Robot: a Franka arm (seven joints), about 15 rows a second.
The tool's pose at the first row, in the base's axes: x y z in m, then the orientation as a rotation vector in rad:
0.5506 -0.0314 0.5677 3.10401 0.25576 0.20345
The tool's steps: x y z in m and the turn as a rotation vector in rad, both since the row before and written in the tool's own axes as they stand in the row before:
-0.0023 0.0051 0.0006 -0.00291 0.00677 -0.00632
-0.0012 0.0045 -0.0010 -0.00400 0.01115 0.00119
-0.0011 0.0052 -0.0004 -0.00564 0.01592 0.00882
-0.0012 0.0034 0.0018 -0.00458 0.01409 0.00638
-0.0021 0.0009 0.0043 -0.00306 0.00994 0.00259
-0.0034 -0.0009 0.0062 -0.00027 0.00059 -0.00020
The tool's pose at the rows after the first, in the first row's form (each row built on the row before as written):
0.5493 -0.0368 0.5670 3.09974 0.26515 0.21404
0.5487 -0.0414 0.5680 3.09571 0.26283 0.23165
0.5484 -0.0467 0.5684 3.09127 0.24856 0.25691
0.5481 -0.0503 0.5666 3.08724 0.23821 0.27914
0.5470 -0.0516 0.5620 3.08406 0.23388 0.29472
0.5448 -0.0514 0.5552 3.08371 0.23415 0.29563

